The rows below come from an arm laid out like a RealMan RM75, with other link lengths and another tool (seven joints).
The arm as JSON. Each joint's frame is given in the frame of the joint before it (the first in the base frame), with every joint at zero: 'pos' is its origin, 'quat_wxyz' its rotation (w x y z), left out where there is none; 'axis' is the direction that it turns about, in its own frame. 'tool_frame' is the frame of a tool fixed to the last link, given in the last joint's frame.
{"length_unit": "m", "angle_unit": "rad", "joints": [
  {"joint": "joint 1", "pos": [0.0, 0.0, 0.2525], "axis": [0.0, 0.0, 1.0]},
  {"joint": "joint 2", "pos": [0.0, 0.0, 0.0], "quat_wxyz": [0.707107, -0.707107, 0.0, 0.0], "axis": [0.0, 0.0, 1.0]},
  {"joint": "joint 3", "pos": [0.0, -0.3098, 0.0], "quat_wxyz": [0.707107, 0.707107, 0.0, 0.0], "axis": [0.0, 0.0, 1.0]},
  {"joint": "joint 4", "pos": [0.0, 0.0, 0.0], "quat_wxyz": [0.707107, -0.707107, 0.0, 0.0], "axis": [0.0, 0.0, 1.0]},
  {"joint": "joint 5", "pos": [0.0, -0.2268, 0.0], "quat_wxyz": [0.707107, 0.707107, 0.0, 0.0], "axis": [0.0, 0.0, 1.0]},
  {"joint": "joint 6", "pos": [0.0, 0.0, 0.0], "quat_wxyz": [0.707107, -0.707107, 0.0, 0.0], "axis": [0.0, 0.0, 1.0]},
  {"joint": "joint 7", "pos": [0.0, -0.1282, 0.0], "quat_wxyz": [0.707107, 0.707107, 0.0, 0.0], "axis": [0.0, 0.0, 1.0]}
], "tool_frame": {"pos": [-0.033, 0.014, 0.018], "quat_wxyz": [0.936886, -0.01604, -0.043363, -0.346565]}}
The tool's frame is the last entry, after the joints.
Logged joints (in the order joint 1, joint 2, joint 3, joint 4, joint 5, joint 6, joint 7), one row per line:
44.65 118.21 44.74 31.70 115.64 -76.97 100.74
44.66 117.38 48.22 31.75 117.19 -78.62 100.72
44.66 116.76 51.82 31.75 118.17 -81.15 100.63
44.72 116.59 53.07 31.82 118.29 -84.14 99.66
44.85 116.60 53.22 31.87 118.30 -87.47 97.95
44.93 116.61 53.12 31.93 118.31 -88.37 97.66
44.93 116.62 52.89 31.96 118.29 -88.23 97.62
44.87 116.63 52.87 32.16 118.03 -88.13 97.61
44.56 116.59 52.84 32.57 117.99 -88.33 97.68
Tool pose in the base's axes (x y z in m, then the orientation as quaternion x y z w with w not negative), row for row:
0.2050 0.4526 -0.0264 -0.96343 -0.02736 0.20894 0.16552
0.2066 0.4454 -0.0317 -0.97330 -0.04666 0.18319 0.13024
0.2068 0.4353 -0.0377 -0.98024 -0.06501 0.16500 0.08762
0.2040 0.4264 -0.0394 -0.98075 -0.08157 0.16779 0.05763
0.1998 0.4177 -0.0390 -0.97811 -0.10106 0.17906 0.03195
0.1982 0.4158 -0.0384 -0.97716 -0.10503 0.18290 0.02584
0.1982 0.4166 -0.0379 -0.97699 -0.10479 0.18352 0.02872
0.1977 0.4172 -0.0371 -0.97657 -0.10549 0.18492 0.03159
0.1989 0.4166 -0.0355 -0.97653 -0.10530 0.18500 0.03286
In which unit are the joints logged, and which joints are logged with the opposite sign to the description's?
The joints are logged in degrees. Opposite sign: joint 3, joint 4, joint 5.
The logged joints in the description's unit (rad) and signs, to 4 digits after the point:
0.7793 2.0632 -0.7809 -0.5533 -2.0183 -1.3434 1.7582
0.7795 2.0487 -0.8416 -0.5541 -2.0454 -1.3722 1.7579
0.7795 2.0378 -0.9044 -0.5541 -2.0625 -1.4163 1.7563
0.7805 2.0349 -0.9262 -0.5554 -2.0645 -1.4685 1.7394
0.7828 2.0351 -0.9289 -0.5562 -2.0647 -1.5266 1.7096
0.7842 2.0352 -0.9271 -0.5573 -2.0649 -1.5423 1.7045
0.7842 2.0354 -0.9231 -0.5578 -2.0645 -1.5399 1.7038
0.7831 2.0356 -0.9228 -0.5613 -2.0600 -1.5382 1.7036
0.7777 2.0349 -0.9222 -0.5685 -2.0593 -1.5416 1.7048

